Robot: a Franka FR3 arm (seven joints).
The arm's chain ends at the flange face. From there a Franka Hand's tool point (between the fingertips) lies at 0.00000 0.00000 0.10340 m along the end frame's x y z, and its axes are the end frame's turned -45 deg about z.
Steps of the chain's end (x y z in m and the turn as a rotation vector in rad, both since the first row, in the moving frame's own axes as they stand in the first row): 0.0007, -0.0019, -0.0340, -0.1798, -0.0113, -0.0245; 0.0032, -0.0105, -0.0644, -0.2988, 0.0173, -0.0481; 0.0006, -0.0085, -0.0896, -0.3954, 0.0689, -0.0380; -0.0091, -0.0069, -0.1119, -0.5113, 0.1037, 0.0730; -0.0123, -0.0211, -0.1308, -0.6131, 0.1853, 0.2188; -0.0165, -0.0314, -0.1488, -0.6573, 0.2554, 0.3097
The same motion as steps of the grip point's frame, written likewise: -0.0119, 0.0116, -0.0357, -0.1191, -0.1351, -0.0245; -0.0100, 0.0181, -0.0690, -0.2235, -0.1991, -0.0481; -0.0162, 0.0279, -0.0978, -0.3283, -0.2309, -0.0380; -0.0316, 0.0305, -0.1256, -0.4349, -0.2882, 0.0730; -0.0289, 0.0271, -0.1512, -0.5646, -0.3025, 0.2188; -0.0259, 0.0221, -0.1733, -0.6454, -0.2842, 0.3097
